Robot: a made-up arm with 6 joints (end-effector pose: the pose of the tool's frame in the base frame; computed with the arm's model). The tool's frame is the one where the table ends. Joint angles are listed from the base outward.
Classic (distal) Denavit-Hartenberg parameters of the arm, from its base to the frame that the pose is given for. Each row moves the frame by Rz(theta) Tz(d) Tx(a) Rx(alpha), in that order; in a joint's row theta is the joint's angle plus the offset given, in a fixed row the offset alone. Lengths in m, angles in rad.
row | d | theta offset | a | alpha
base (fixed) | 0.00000 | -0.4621 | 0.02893 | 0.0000
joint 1 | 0.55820 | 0.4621 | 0.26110 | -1.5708
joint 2 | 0.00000 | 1.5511 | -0.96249 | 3.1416
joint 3 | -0.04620 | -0.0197 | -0.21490 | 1.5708
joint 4 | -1.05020 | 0.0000 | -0.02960 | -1.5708
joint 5 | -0.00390 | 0.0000 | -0.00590 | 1.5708
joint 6 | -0.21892 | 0.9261 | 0.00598 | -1.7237
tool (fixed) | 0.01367 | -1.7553 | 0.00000 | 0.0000
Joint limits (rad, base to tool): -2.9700..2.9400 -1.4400..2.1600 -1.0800..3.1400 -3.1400..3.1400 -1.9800..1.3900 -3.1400..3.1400
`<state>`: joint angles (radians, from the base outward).
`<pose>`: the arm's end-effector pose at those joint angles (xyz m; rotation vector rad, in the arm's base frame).
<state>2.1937 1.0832 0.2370 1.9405 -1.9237 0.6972</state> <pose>-1.0226 1.6618 0.4703 -1.1551 2.1731 1.1452</pose>
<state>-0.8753 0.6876 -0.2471 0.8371 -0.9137 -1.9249</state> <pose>1.0322 -1.3195 0.4330 0.1657 -1.1055 0.2520</pose>
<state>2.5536 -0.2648 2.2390 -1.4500 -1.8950 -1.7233</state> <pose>0.6554 -0.6995 1.9064 -1.2449 -0.7803 0.4201</pose>
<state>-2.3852 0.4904 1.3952 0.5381 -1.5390 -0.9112</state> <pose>-0.9661 -0.8662 2.2818 -1.0763 -0.7738 -0.2790</pose>
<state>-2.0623 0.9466 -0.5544 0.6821 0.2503 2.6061</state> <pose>-0.5271 -1.2953 -0.1046 -2.2043 -1.1821 -1.8384</pose>
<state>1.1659 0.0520 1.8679 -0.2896 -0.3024 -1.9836</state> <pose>-0.1017 -0.1550 2.6992 -0.8418 1.1999 0.5449</pose>
